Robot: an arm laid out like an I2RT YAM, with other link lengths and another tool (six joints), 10 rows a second.
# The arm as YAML. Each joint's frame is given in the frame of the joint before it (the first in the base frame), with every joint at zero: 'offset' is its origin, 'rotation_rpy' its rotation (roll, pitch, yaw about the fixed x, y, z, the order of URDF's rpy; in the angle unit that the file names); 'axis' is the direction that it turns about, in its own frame. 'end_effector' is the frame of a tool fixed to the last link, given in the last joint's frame.
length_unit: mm
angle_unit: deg
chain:
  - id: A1
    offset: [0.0, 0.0, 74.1]
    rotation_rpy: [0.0, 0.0, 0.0]
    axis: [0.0, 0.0, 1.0]
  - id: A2
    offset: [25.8, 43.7, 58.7]
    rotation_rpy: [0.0, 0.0, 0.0]
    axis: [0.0, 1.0, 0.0]
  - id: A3
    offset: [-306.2, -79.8, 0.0]
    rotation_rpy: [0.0, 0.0, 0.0]
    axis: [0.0, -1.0, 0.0]
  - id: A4
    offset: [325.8, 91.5, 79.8]
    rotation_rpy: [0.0, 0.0, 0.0]
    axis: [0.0, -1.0, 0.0]
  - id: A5
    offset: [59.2, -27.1, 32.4]
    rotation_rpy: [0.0, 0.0, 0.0]
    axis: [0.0, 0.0, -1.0]
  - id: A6
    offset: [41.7, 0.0, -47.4]
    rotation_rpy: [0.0, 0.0, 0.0]
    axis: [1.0, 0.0, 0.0]
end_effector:
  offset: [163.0, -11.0, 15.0]
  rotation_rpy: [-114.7, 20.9, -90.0]
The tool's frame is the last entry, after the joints.
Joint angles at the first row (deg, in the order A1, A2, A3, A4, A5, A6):
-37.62 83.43 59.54 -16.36 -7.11 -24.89
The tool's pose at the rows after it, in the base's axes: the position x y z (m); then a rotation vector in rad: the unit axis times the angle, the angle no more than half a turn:
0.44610 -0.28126 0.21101 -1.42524 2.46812 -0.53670
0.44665 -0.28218 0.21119 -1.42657 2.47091 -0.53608
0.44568 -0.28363 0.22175 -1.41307 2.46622 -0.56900
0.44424 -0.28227 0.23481 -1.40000 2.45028 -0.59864
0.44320 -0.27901 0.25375 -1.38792 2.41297 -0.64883
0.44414 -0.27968 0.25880 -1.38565 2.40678 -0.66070
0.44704 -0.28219 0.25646 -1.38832 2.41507 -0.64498
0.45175 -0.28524 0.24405 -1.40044 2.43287 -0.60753
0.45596 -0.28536 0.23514 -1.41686 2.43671 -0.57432
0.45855 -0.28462 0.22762 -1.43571 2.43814 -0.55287
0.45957 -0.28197 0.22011 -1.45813 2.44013 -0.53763
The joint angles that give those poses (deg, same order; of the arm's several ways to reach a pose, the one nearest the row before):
-37.62 83.70 59.88 -16.47 -6.97 -24.96
-37.62 83.93 60.19 -16.67 -6.86 -25.04
-37.62 83.00 60.37 -16.44 -6.38 -24.88
-37.62 81.59 60.43 -16.37 -6.45 -24.57
-37.62 79.49 60.14 -15.48 -7.02 -24.37
-37.62 79.39 60.56 -15.45 -7.03 -24.39
-37.64 80.48 61.55 -16.09 -7.03 -24.37
-37.60 82.58 62.40 -16.63 -7.03 -24.50
-37.53 84.09 63.06 -17.16 -7.54 -24.72
-37.44 85.08 63.28 -17.40 -7.88 -25.19
-37.19 85.59 63.00 -17.51 -7.92 -25.80

